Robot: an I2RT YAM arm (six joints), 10 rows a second.
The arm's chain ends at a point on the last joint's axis. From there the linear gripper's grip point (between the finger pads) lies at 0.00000 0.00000 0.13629 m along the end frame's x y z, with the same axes.
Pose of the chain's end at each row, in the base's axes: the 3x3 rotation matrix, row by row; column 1 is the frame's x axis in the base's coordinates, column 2 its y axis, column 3 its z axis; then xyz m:
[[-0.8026 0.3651 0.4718], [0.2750 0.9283 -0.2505], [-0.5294 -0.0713 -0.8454]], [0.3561 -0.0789 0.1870]
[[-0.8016 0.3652 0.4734], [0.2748 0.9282 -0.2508], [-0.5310 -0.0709 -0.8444]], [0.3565 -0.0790 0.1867]
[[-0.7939 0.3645 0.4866], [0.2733 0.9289 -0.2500], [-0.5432 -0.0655 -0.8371]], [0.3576 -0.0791 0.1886]
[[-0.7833 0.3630 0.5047], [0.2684 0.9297 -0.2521], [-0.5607 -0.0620 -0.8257]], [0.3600 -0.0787 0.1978]
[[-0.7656 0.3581 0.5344], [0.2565 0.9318 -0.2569], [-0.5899 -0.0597 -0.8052]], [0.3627 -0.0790 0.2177]
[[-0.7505 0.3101 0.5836], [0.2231 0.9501 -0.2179], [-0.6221 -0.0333 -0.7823]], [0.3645 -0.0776 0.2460]
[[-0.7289 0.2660 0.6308], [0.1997 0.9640 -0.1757], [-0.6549 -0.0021 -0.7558]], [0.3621 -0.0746 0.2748]
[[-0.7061 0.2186 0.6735], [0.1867 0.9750 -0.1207], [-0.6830 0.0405 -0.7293]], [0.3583 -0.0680 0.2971]
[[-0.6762 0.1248 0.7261], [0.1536 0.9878 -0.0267], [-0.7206 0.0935 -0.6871]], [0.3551 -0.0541 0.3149]
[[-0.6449 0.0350 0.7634], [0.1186 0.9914 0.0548], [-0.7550 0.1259 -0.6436]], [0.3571 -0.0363 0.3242]
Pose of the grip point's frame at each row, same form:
[[-0.8026 0.3651 0.4718], [0.2750 0.9283 -0.2505], [-0.5294 -0.0713 -0.8454]], [0.4204 -0.1130 0.0718]
[[-0.8016 0.3652 0.4734], [0.2748 0.9282 -0.2508], [-0.5310 -0.0709 -0.8444]], [0.4210 -0.1132 0.0716]
[[-0.7939 0.3645 0.4866], [0.2733 0.9289 -0.2500], [-0.5432 -0.0655 -0.8371]], [0.4239 -0.1132 0.0745]
[[-0.7833 0.3630 0.5047], [0.2684 0.9297 -0.2521], [-0.5607 -0.0620 -0.8257]], [0.4288 -0.1131 0.0853]
[[-0.7656 0.3581 0.5344], [0.2565 0.9318 -0.2569], [-0.5899 -0.0597 -0.8052]], [0.4355 -0.1140 0.1080]
[[-0.7505 0.3101 0.5836], [0.2231 0.9501 -0.2179], [-0.6221 -0.0333 -0.7823]], [0.4440 -0.1073 0.1394]
[[-0.7289 0.2660 0.6308], [0.1997 0.9640 -0.1757], [-0.6549 -0.0021 -0.7558]], [0.4481 -0.0985 0.1718]
[[-0.7061 0.2186 0.6735], [0.1867 0.9750 -0.1207], [-0.6830 0.0405 -0.7293]], [0.4501 -0.0845 0.1977]
[[-0.6762 0.1248 0.7261], [0.1536 0.9878 -0.0267], [-0.7206 0.0935 -0.6871]], [0.4541 -0.0577 0.2213]
[[-0.6449 0.0350 0.7634], [0.1186 0.9914 0.0548], [-0.7550 0.1259 -0.6436]], [0.4611 -0.0288 0.2365]

